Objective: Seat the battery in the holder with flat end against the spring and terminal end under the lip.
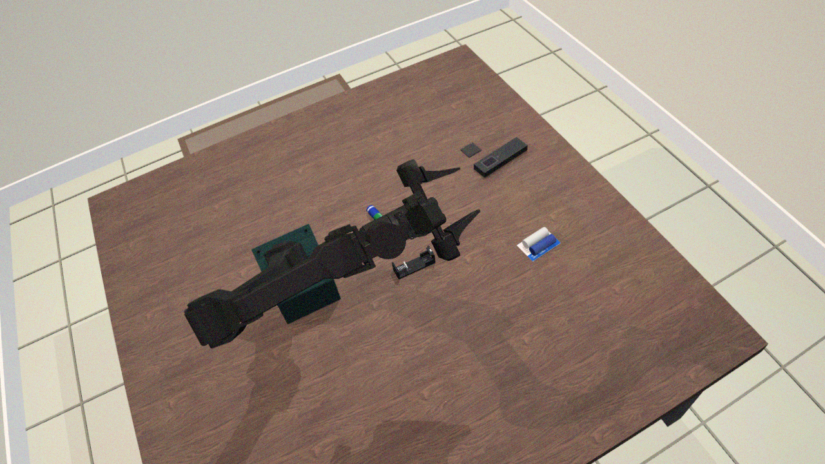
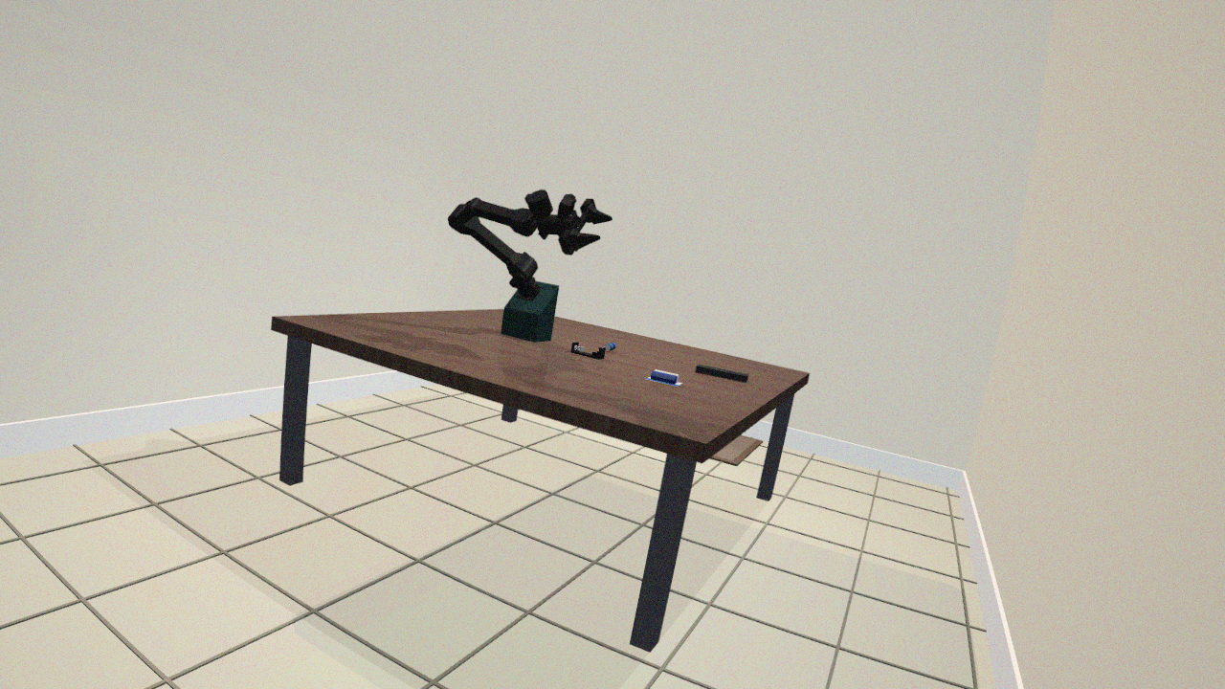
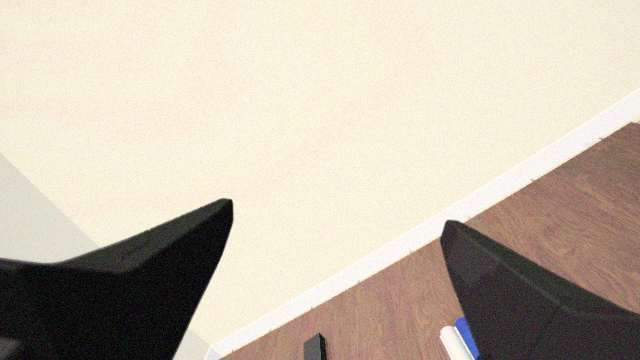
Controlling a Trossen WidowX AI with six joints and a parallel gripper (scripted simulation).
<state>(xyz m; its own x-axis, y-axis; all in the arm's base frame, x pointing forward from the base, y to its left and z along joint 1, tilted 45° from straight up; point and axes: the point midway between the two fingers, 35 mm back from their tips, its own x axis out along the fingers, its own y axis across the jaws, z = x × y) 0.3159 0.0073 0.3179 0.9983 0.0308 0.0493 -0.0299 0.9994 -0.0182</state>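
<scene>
The battery lies 370 mm below my gripper tip, 330 mm to the left of it and 80 mm behind it. The rest, counted from my gripper tip: dark square: 420 mm to the left, 380 mm below, 250 mm ahead; then black remote: 370 mm below, 340 mm to the left, 310 mm ahead.
</scene>
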